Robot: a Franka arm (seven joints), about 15 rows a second.
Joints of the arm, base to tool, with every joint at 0 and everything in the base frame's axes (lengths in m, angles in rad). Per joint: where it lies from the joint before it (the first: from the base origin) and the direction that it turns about. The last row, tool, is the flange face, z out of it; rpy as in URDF.
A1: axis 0 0 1 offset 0.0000 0.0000 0.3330
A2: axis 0 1 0 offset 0.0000 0.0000 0.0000
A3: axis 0 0 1 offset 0.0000 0.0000 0.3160
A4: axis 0 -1 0 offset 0.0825 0.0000 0.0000
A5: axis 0 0 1 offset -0.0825 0.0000 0.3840
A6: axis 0 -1 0 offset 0.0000 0.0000 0.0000
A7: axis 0 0 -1 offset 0.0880 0.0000 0.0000
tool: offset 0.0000 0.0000 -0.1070 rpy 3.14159 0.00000 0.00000
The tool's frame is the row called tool.
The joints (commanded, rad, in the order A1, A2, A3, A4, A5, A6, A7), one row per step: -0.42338 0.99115 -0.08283 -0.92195 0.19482 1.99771 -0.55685; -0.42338 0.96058 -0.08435 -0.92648 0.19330 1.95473 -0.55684; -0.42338 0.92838 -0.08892 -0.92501 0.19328 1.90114 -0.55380; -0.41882 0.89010 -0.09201 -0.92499 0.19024 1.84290 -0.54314; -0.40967 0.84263 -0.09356 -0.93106 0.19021 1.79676 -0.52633; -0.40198 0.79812 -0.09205 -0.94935 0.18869 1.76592 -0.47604; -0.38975 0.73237 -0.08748 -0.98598 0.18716 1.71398 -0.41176
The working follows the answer.
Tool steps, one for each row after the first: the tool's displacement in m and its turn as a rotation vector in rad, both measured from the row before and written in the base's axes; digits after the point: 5 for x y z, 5 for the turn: -0.00349 0.00157 0.01800 0.00876 0.01414 0.00423; -0.00470 0.00105 0.02123 0.01000 0.01699 0.00055; -0.00433 0.00535 0.02474 0.00957 0.01831 -0.00052; -0.00334 0.00930 0.02985 0.00652 0.00374 -0.00368; -0.00417 0.00906 0.02264 0.00901 0.00710 -0.03852; -0.00829 0.01601 0.02764 0.02094 0.02373 -0.04391
Tool pose at each row, in the base's axes (x y z in m, rotation vector in rad; rounded; the steps above come from the unrounded poses): 0.71421 -0.35195 0.28833 -3.08101 -0.02775 -0.20313; 0.71072 -0.35038 0.30633 -3.07319 -0.03269 -0.18078; 0.70602 -0.34933 0.32756 -3.06444 -0.03170 -0.15432; 0.70169 -0.34398 0.35230 -3.05603 -0.02905 -0.12606; 0.69835 -0.33467 0.38215 -3.04991 -0.02274 -0.12044; 0.69418 -0.32562 0.40480 -3.04256 0.03695 -0.11206; 0.68589 -0.30961 0.43244 -3.02299 0.10604 -0.07831

